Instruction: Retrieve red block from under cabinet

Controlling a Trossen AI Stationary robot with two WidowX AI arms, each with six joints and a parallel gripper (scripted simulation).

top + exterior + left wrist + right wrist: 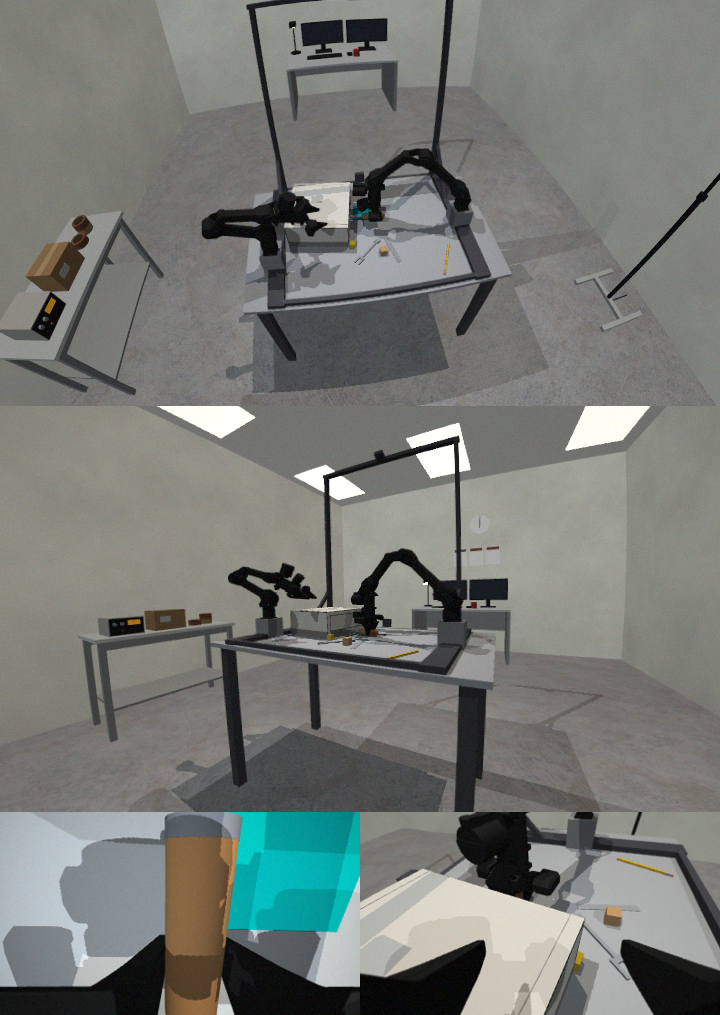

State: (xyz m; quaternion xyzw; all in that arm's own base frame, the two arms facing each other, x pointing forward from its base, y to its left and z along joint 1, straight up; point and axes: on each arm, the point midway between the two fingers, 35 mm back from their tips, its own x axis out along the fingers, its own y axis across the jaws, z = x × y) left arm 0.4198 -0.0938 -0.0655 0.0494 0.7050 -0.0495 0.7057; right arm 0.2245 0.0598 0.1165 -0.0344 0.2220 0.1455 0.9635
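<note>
My left hand is 60 mm past the teal square, 50 mm to the left of it and 40 mm above it. Round my left hand: hook tool 70 mm behind, 130 mm to the right, 20 mm below.
</note>
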